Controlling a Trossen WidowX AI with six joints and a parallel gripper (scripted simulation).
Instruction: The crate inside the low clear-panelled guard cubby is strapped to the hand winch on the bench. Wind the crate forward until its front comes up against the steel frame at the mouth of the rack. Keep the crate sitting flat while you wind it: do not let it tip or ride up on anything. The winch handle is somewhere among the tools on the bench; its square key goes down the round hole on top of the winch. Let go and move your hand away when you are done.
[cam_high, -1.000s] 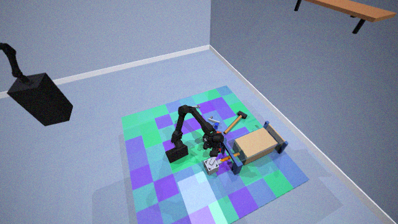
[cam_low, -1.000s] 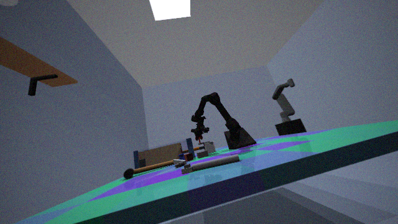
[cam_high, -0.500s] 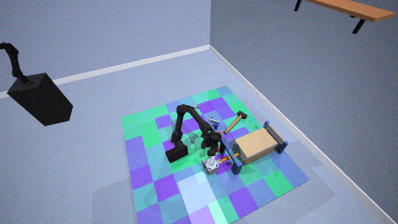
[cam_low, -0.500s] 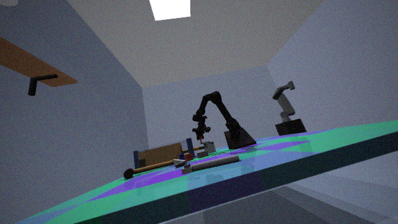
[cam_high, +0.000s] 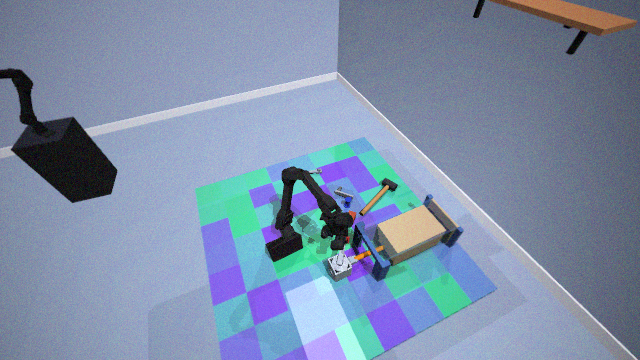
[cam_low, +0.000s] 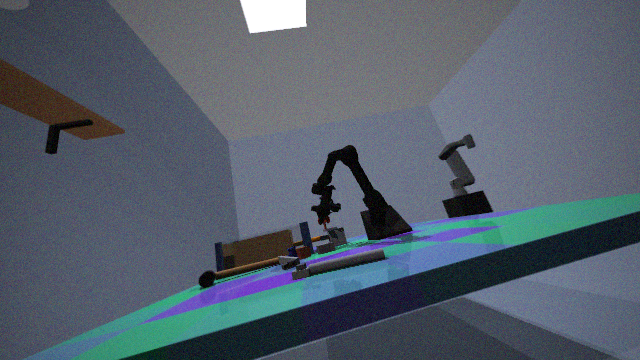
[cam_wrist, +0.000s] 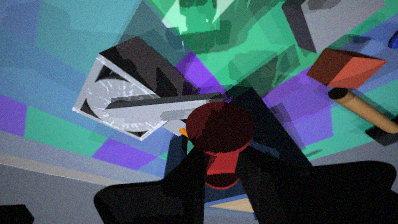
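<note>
Right now the red-knobbed crank handle is 30 mm below my gripper tip, 30 mm behind it and 20 mm to the right of it. Also, from my gripper tip: blue steel frame (100 mm ahead, 60 mm to the right, 30 mm below); dark red knob (10 mm to the left, 10 mm behind); grey hand winch (100 mm below, 90 mm to the right, 80 mm behind).
</note>
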